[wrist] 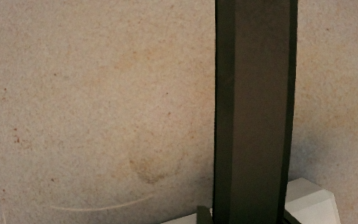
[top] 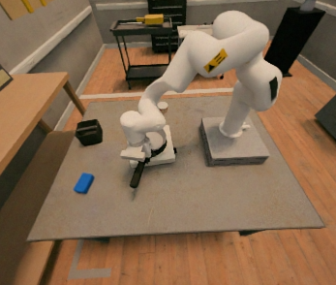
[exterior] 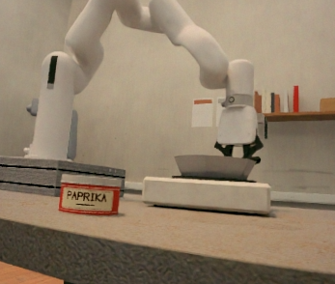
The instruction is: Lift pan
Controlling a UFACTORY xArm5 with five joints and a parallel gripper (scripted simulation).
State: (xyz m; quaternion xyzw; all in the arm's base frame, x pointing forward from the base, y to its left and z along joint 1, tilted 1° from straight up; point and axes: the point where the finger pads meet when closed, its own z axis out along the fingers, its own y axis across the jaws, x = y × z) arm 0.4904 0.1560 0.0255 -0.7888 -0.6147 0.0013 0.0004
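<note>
Now: the grey pan 2 cm behind my hand, 7 cm to the right of it and 1 cm below it. Also, from my hand: blue block 31 cm ahead, 6 cm to the left, 9 cm below; then white hot plate 5 cm behind, 13 cm to the right, 8 cm below.
</note>
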